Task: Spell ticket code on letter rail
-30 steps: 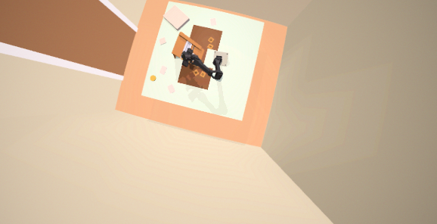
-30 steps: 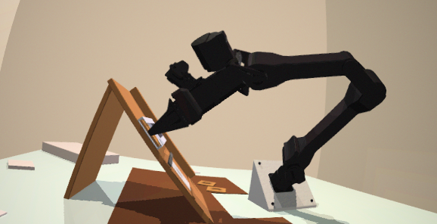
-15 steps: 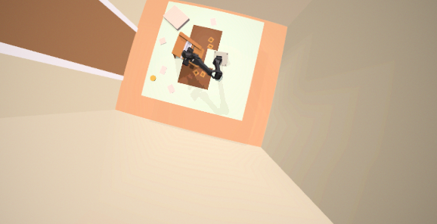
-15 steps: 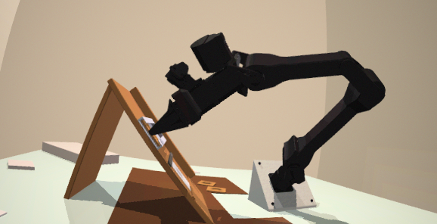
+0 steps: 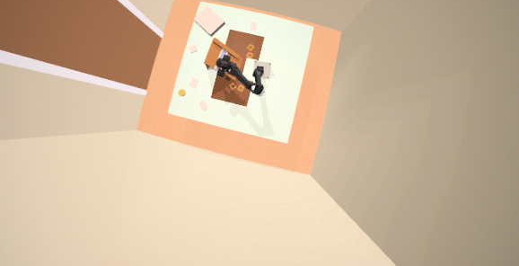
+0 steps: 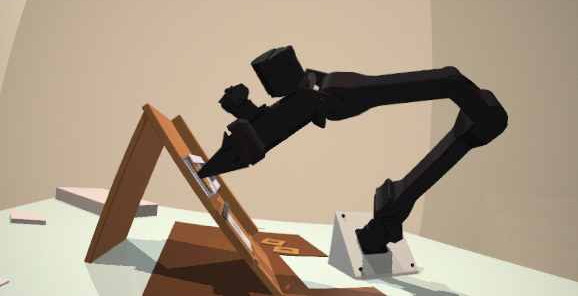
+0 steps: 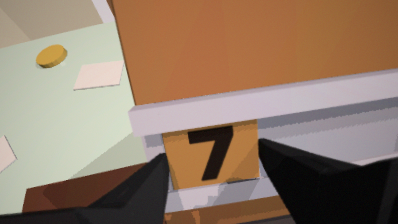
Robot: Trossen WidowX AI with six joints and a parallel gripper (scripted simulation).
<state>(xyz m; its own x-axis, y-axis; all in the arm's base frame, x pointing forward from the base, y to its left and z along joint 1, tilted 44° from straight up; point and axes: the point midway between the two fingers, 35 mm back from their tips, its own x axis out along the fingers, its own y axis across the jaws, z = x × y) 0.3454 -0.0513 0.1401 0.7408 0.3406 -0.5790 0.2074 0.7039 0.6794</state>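
Now: the white ticket 7 cm behind my gripper tip, 3 cm to the right of it and 8 cm below it. Also, from my gripper tip: brown mat: 17 cm behind, 8 cm to the right, 17 cm below; then orange letter tile: right at my gripper tip; then block: 37 cm ahead, 23 cm to the right, 17 cm below.
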